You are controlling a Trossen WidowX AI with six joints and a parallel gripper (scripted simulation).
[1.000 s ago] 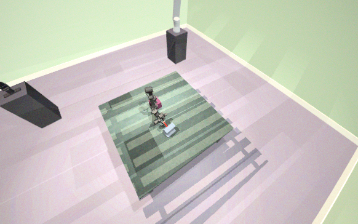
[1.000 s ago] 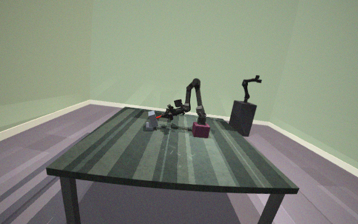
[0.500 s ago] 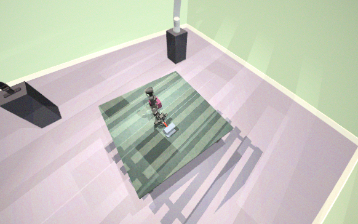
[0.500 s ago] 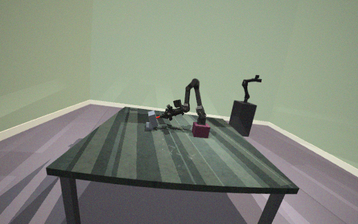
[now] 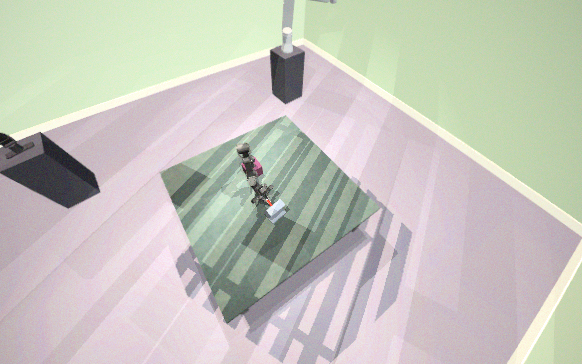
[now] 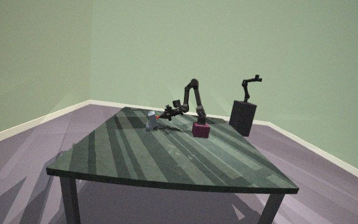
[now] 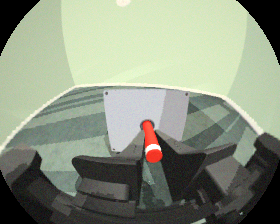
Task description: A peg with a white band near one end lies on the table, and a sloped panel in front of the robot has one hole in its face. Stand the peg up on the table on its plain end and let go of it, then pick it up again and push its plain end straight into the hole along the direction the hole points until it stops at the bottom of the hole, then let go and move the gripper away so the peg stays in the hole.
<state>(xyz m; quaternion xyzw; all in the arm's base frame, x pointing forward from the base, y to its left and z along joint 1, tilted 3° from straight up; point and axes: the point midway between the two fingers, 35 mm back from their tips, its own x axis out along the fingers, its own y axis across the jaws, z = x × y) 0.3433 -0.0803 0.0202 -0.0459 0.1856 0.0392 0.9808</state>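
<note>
Now: gripper tip 5 cm short of the grey sloped panel and 2 cm above it. The rest, counted from my gripper tip: red peg (2 cm behind).
</note>
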